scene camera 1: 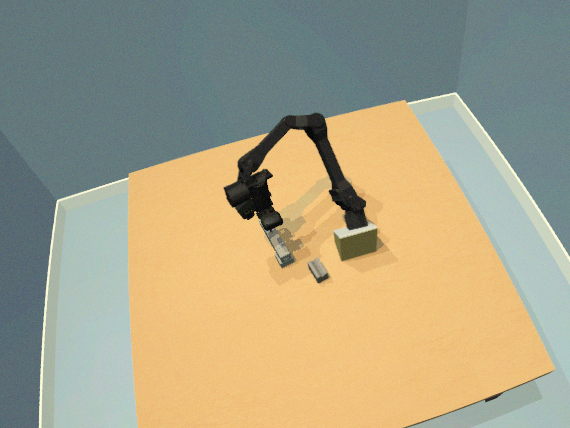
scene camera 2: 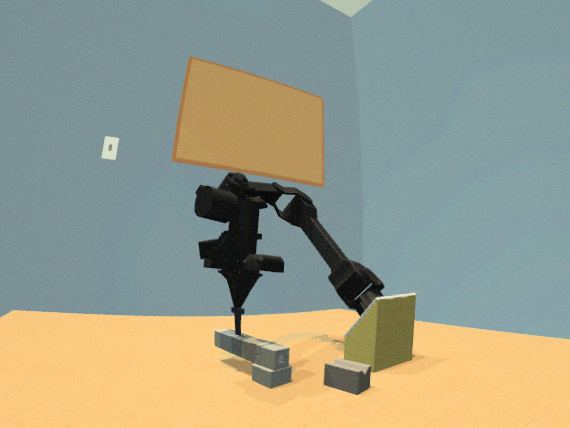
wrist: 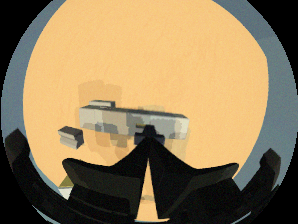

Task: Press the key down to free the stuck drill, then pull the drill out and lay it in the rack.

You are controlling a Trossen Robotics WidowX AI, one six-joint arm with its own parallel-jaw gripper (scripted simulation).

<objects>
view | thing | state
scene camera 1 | gripper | -
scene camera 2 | gripper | -
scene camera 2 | grey v-grooved rack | -
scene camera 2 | grey drill fixture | -
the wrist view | gripper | -
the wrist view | grey drill fixture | -
</objects>
